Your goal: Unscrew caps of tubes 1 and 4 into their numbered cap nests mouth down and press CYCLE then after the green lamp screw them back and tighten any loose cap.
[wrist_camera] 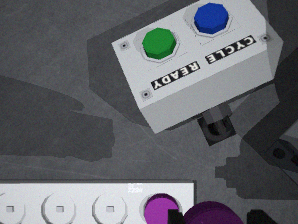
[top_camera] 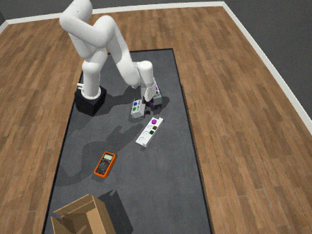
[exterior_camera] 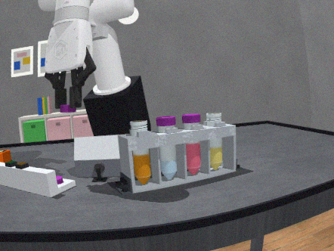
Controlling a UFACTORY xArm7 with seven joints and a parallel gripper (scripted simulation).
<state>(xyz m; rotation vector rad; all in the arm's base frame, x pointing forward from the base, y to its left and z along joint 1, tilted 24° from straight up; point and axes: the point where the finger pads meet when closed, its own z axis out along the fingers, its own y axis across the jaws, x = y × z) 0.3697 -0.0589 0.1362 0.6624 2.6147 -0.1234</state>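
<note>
The blue key lies 11 cm below my hand, 11 cm behind it and 8 cm to the left of it. The rest, counted from my hand: cardboard box: 72 cm to the right, 26 cm behind, 9 cm below; green key: 11 cm below, 11 cm behind, 3 cm to the left; key housing: 12 cm below, 9 cm behind, 6 cm to the left.
</note>
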